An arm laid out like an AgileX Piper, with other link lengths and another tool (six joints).
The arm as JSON. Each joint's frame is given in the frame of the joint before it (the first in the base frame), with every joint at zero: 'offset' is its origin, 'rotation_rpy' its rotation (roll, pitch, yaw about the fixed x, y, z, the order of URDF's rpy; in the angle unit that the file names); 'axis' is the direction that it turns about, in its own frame. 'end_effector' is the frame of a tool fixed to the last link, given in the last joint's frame.
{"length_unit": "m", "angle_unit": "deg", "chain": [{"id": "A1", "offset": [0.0, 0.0, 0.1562], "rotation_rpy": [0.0, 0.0, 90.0], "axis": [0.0, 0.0, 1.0]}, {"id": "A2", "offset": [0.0, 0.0, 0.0], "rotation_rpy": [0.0, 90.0, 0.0], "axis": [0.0, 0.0, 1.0]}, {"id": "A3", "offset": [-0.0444, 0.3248, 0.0], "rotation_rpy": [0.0, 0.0, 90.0], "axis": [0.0, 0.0, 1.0]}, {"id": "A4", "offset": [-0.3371, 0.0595, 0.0], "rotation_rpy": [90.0, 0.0, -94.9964], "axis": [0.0, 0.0, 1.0]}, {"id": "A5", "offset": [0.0, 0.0, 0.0], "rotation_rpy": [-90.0, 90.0, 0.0], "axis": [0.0, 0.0, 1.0]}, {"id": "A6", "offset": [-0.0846, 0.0, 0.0], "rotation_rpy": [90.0, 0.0, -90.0], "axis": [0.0, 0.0, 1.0]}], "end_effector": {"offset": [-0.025, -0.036, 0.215], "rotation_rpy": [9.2, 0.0, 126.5]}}
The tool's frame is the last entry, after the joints.
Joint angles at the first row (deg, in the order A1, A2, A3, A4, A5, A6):
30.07 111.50 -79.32 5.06 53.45 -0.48
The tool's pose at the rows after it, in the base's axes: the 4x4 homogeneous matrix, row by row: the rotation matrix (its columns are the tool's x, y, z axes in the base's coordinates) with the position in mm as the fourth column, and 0 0 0 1 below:
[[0.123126 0.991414 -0.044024 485.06], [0.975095 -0.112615 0.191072 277.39], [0.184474 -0.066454 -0.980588 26.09], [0 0 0 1]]
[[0.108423 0.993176 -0.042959 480.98], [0.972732 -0.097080 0.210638 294.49], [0.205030 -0.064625 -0.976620 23.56], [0 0 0 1]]
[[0.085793 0.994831 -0.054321 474.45], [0.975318 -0.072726 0.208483 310.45], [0.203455 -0.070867 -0.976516 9.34], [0 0 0 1]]
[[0.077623 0.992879 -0.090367 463.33], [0.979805 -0.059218 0.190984 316.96], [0.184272 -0.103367 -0.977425 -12.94], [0 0 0 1]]
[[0.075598 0.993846 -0.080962 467.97], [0.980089 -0.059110 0.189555 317.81], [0.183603 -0.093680 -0.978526 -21.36], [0 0 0 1]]
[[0.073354 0.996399 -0.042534 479.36], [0.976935 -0.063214 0.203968 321.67], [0.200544 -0.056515 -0.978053 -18.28], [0 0 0 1]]
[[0.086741 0.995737 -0.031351 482.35], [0.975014 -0.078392 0.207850 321.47], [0.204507 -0.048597 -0.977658 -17.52], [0 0 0 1]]
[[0.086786 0.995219 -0.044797 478.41], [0.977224 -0.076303 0.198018 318.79], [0.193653 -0.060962 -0.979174 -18.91], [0 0 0 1]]
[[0.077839 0.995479 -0.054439 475.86], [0.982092 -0.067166 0.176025 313.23], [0.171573 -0.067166 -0.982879 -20.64], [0 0 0 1]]
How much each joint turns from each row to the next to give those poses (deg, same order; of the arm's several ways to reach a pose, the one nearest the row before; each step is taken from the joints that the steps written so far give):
0.79 -0.02 -0.90 1.21 -0.33 -0.77
1.32 0.43 0.00 1.10 -1.24 -0.12
1.68 1.70 -0.11 0.25 -1.26 0.01
1.05 2.28 0.00 0.35 -0.13 0.00
0.00 1.04 0.00 -0.32 -1.47 -0.02
0.00 0.02 0.00 -0.57 -2.33 0.35
0.00 0.00 0.00 -0.34 -0.59 1.03
0.00 0.00 0.00 -0.11 0.95 0.00
0.00 0.05 0.00 -0.97 1.04 0.00

